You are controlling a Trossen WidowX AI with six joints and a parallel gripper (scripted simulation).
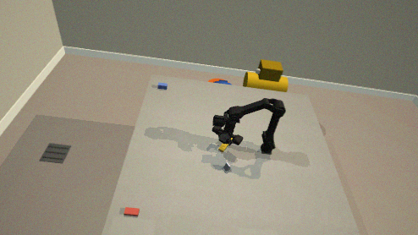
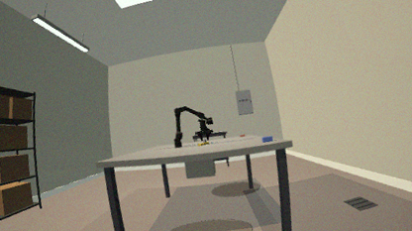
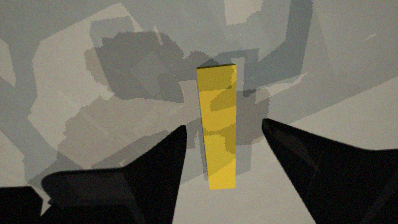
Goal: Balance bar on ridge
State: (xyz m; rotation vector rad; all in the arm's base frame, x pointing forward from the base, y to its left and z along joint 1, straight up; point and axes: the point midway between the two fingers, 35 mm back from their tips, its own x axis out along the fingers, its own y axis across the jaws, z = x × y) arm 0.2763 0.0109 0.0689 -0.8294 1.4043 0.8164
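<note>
The yellow bar is 30 mm below my gripper tip, 20 mm to the right of it and 20 mm behind it. From my gripper tip the other things lie so: red block: 490 mm to the left, 460 mm ahead, 30 mm below; then blue block: 510 mm to the right, 460 mm ahead, 20 mm below.
</note>
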